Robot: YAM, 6 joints.
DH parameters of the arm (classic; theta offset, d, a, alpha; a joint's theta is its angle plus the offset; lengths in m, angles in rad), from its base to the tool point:
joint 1: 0 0.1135 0.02 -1.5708
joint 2: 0 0 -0.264 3.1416
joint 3: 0.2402 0 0.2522 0
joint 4: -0.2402 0 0.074 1.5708
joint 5: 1.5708 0 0 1.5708
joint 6: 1.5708 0.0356 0 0
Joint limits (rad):
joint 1: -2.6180..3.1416
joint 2: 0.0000..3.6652
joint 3: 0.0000..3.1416
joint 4: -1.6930..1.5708
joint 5: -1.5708..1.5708
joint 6: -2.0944..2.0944
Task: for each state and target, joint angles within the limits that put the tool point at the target. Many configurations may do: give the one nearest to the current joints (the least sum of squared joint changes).
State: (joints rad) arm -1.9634 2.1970 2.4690 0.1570 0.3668 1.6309
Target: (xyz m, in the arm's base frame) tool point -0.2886 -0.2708 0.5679
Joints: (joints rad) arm -2.3490 1.8867 2.3056 0.0612 0.4486 1.6309
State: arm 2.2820 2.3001 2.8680 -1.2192 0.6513 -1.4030
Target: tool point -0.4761 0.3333 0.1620
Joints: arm 2.5645 2.8404 2.8128 -0.9002 0.5816 -1.4030
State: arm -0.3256 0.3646 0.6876 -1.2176 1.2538 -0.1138
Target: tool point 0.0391 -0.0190 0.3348
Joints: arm 0.2385 0.3781 0.9198 -1.1349 0.8915 -0.1138
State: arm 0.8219 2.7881 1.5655 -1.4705 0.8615 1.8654
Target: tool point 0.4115 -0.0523 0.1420
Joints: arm -0.0570 2.3720 1.8571 -1.4737 0.9405 1.8654
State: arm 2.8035 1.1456 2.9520 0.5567 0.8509 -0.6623
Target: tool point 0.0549 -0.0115 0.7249
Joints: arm 2.5266 1.4338 2.7930 0.4924 0.6763 -0.6623
